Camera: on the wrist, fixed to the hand. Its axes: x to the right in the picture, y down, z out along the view.
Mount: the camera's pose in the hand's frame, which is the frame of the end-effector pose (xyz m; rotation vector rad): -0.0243 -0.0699 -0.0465 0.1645 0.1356 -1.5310
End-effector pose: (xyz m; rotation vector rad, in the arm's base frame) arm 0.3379 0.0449 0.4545 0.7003 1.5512 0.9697
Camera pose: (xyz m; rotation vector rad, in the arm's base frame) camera 0.3021 -0.0194 0.4074 -0.5192 1.7022 -0.2804
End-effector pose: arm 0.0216 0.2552 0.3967 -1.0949 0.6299 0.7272
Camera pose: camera 0.0570 0.1871 0.4385 -1.1268 -0.1501 -0.7123
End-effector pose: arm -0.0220 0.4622 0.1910 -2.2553 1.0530 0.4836
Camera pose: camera 0.0210 0.4811 0.2647 -2.2255 -0.6939 -0.4025
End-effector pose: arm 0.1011 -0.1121 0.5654 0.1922 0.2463 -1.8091
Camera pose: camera 0.0395 -0.0602 0.5315 -0.2307 -0.3299 2.8747
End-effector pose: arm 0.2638 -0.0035 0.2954 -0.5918 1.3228 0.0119
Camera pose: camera 0.2388 -0.0745 0.3397 -1.3335 0.6997 -1.3779
